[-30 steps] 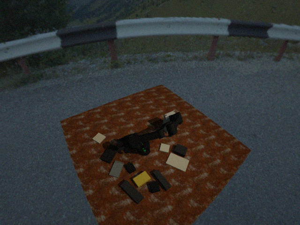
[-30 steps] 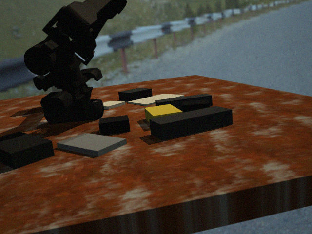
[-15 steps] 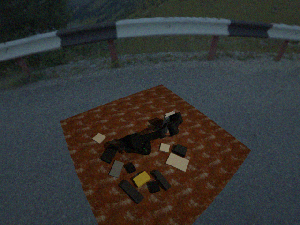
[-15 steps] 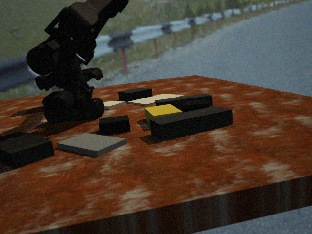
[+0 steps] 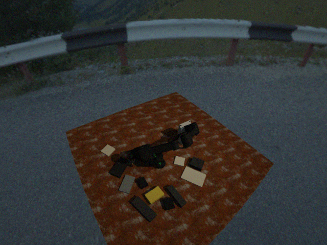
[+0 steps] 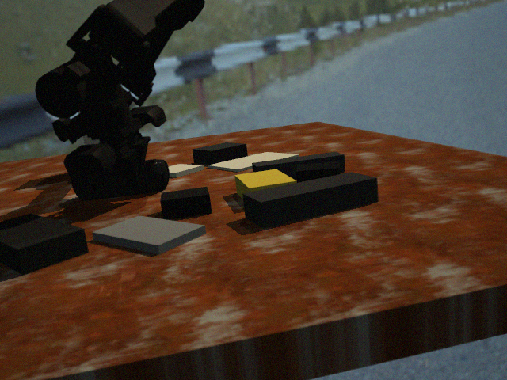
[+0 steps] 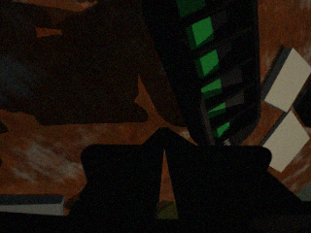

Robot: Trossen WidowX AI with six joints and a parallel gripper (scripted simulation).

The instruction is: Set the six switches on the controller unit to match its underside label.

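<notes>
Now: gripper tip 20 cm past the cream tile, 5 cm to the right of it and 1 cm above it. From my gripper tip the other things lie so: cream plate (22 cm behind, 20 cm to the left, 2 cm below); grey plate (21 cm ahead, 4 cm to the left, 1 cm below); yellow block (19 cm to the left, 8 cm ahead).
</notes>
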